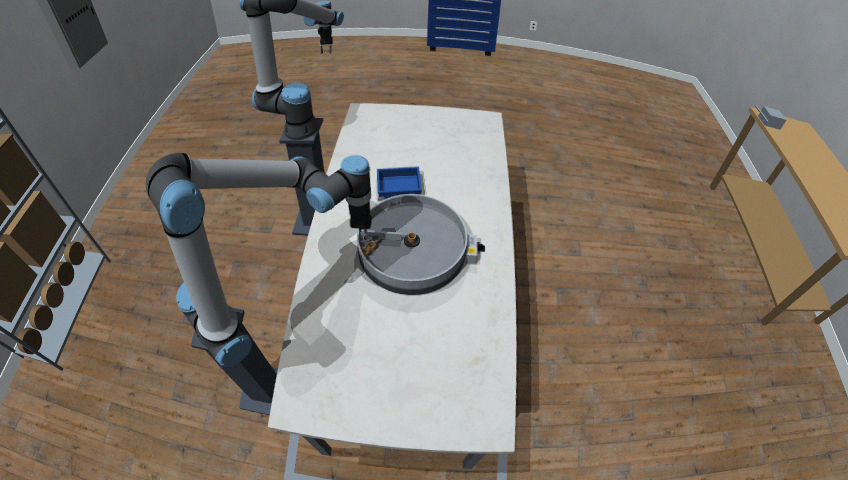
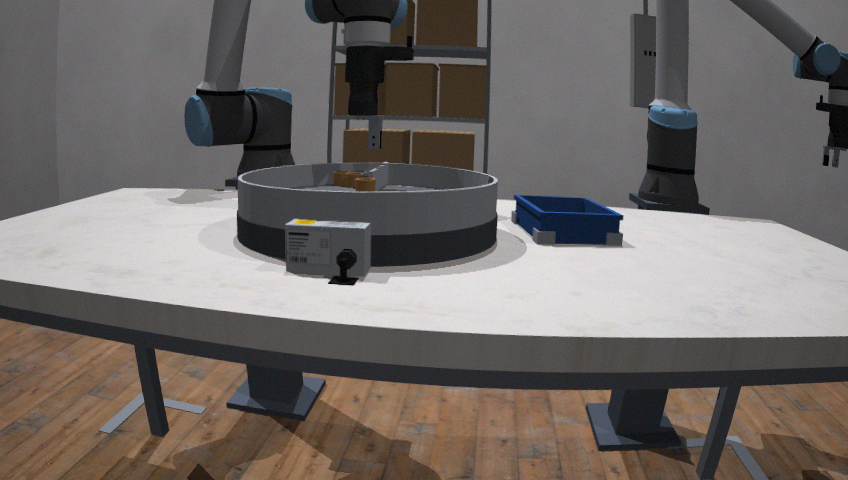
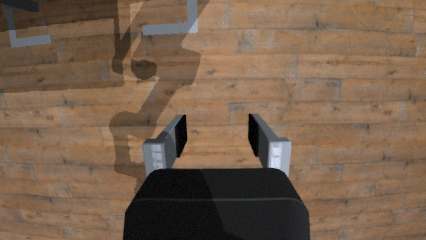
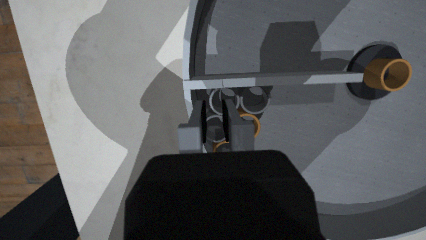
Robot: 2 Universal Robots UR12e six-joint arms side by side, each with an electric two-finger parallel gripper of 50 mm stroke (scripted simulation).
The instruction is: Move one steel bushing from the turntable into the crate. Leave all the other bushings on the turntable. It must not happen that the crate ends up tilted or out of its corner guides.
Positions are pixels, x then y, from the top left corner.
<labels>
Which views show the blue crate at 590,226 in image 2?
Image 1 and image 2 only.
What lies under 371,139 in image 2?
My right gripper.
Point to a blue crate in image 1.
At 393,181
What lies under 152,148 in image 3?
My left gripper.
</labels>
